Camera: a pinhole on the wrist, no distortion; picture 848 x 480 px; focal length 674.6 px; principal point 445.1 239.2 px. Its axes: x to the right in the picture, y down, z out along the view. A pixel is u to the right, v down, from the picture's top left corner.
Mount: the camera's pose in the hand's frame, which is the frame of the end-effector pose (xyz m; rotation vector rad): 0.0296 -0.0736 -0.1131 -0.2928 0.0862 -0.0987
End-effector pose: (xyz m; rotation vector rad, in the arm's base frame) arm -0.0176 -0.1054 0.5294 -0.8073 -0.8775 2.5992
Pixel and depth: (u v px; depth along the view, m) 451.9 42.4 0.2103
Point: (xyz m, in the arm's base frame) -0.1116 -0.0783 0.6244
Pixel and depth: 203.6 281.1 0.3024
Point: -0.0884 -0.2405 0.6395
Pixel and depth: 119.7 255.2 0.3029
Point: -0.0607 -0.2546 0.6641
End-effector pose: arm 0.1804 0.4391 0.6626 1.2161 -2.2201 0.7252
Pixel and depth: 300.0 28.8 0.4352
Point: 0.1952 0.1964 0.4020
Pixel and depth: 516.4 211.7 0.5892
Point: -0.0224 0.0825 0.4147
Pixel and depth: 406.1 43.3 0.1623
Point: 0.2171 0.3500 0.6576
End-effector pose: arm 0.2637 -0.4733 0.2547 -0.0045 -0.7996 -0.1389
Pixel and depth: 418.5 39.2 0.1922
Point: 0.2171 -0.5447 0.3381
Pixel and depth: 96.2 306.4 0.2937
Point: 0.0881 -0.3991 0.3114
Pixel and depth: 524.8 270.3 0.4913
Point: 0.1224 -0.3905 0.5976
